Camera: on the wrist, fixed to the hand. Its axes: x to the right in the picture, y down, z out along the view.
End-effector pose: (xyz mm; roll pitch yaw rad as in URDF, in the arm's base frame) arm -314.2 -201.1 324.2 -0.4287 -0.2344 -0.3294
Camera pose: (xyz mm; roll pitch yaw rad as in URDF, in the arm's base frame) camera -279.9 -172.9 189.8 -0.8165 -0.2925 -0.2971
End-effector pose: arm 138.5 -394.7 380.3 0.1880 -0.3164 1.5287
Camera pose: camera 29.9 -370.4 292.9 -0.1883 -0.3818 1.5197
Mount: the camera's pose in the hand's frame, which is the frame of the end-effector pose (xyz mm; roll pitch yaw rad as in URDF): -8.5 90.9 -108.1 -0.3795 -0.0658 0.0040
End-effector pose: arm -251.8 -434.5 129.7 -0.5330 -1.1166 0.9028
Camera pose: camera -194.9 -324.7 60.9 -0.9984 -1.1697 0.9973
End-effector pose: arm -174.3 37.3 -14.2 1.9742 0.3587 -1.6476
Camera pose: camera -113.5 -3.8 106.8 1.5707 0.3801 -1.7145
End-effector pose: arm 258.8 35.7 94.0 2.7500 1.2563 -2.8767
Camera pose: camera 126.6 44.1 143.7 2.2616 1.3140 -2.9903
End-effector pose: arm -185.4 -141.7 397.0 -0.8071 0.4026 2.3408
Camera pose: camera -130.7 -176.2 271.1 -1.1665 0.3595 2.3945
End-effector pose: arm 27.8 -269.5 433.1 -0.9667 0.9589 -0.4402
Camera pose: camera -93.4 -253.7 361.8 -1.2705 0.9227 -0.3467
